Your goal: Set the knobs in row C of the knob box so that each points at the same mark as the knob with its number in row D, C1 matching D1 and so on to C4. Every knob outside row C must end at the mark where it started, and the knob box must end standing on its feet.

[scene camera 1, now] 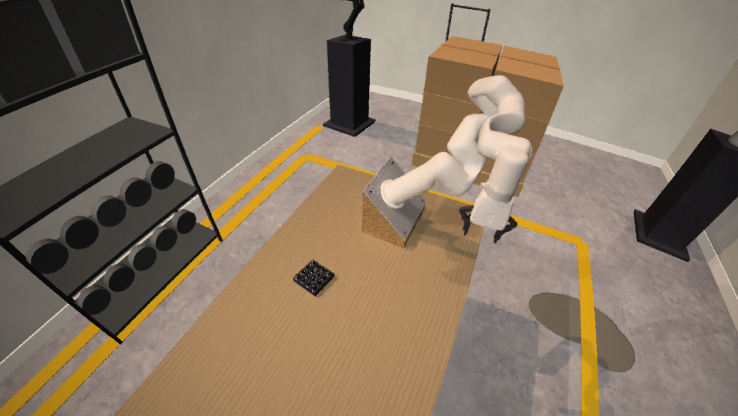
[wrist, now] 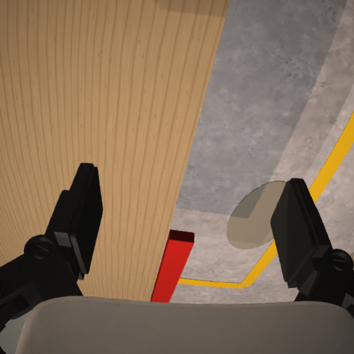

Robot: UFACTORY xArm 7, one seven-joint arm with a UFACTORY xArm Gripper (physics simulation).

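Where they show: gripper, fingertip midpoint: point(scene camera 1: 480, 236); arm's base, origin of the base link: point(scene camera 1: 392, 194).
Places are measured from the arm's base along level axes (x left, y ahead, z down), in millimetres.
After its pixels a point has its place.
Observation:
The knob box point(scene camera 1: 314, 277) {x -72, y 427, z 121 mm} is a small dark square block with several knobs on top. It sits flat on the wooden table, left of the arm's base in the scene view. The knobs are too small there to tell rows, numbers or pointing directions. The knob box does not show in the wrist view. My gripper point(scene camera 1: 482, 235) {x 383, y 168, z -139 mm} point(wrist: 191, 193) is open and empty. It hangs fingers down near the table's right edge, high and well to the right of the knob box.
The wooden table point(scene camera 1: 289, 351) {x 19, y 676, z 159 mm} point(wrist: 100, 90) carries the arm's slanted base block point(scene camera 1: 382, 224) {x 22, y 109, z 69 mm}. A red bar point(wrist: 172, 267) shows beside the table edge in the wrist view. Stacked cartons point(scene camera 1: 454, 77) stand behind the arm. A rack point(scene camera 1: 170, 124) with dumbbells stands at the left.

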